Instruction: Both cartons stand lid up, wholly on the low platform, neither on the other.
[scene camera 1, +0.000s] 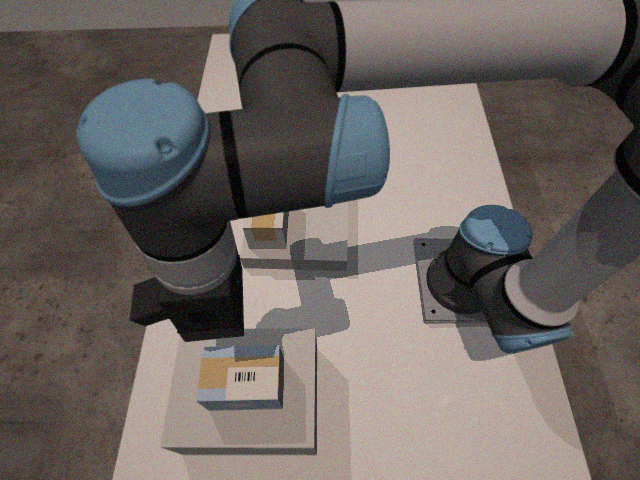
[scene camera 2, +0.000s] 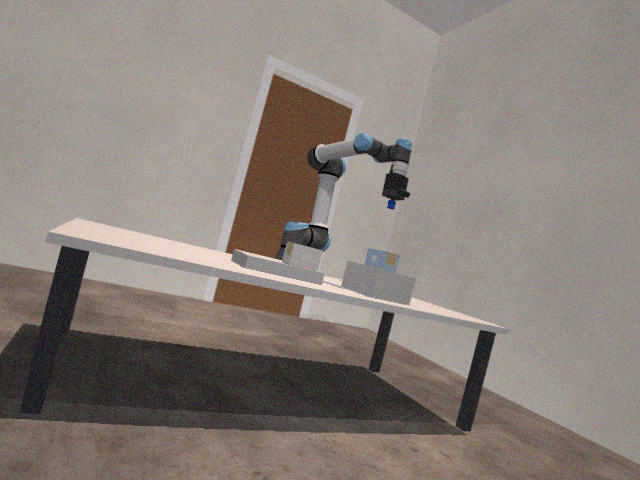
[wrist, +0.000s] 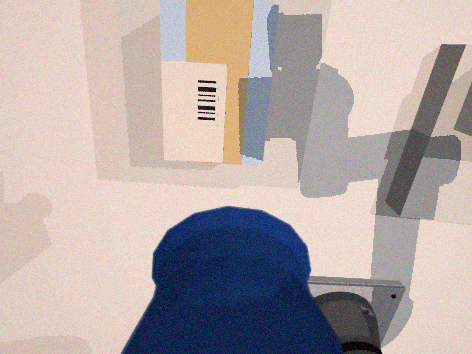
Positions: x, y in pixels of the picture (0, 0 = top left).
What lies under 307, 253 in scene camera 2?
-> A carton.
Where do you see a carton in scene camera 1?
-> At 268, 231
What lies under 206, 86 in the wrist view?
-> A carton.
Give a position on my suction cup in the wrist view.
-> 226, 273
